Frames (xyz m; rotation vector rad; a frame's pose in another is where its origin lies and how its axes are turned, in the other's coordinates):
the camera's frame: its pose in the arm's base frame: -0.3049 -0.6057 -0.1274 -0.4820 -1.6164 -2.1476
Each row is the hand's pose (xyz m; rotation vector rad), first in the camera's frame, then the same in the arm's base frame.
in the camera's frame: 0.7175 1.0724 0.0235 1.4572 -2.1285 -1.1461
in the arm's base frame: -0.3676 -0.9277 1.1207 0.6080 1.6226 -0.5059
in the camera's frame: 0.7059 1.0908 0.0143 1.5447 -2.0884 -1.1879
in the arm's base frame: -0.3485 -0.9398 1.1275 0.5393 1.6435 -0.5573
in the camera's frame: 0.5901 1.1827 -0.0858 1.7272 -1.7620 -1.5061
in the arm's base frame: -0.2049 -1.0455 1.1180 0.1535 1.7048 -0.5661
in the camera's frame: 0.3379 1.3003 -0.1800 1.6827 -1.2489 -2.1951
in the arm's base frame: 0.0689 -1.1363 1.0626 -0.4608 1.4904 -0.4553
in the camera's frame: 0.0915 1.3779 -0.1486 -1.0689 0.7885 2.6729
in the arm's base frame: 0.3209 -1.0971 1.0110 -0.8618 0.9403 -0.2808
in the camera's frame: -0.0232 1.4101 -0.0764 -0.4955 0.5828 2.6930
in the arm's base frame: 0.4379 -1.0224 0.9992 -0.9601 0.5077 -0.1561
